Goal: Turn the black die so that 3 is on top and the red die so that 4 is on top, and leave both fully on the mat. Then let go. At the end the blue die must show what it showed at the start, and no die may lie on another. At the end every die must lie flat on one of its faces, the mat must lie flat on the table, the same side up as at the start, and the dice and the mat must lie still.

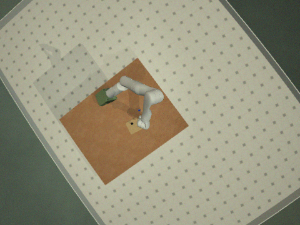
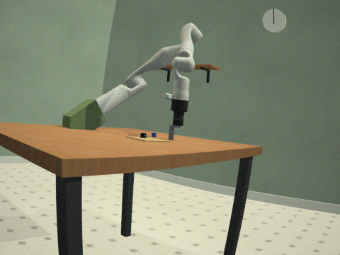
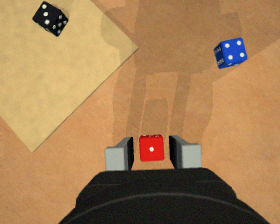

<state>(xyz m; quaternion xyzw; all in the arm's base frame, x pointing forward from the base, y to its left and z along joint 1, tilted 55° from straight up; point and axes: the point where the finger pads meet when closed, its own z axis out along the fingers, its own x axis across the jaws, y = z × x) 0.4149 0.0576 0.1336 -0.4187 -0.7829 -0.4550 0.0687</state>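
Right now the red die is 10 mm below my hand. Also, from my hand: tan mat: 140 mm to the right, 20 mm below; then blue die: 110 mm behind, 10 mm below; then black die: 30 mm behind, 140 mm to the right, 10 mm below.
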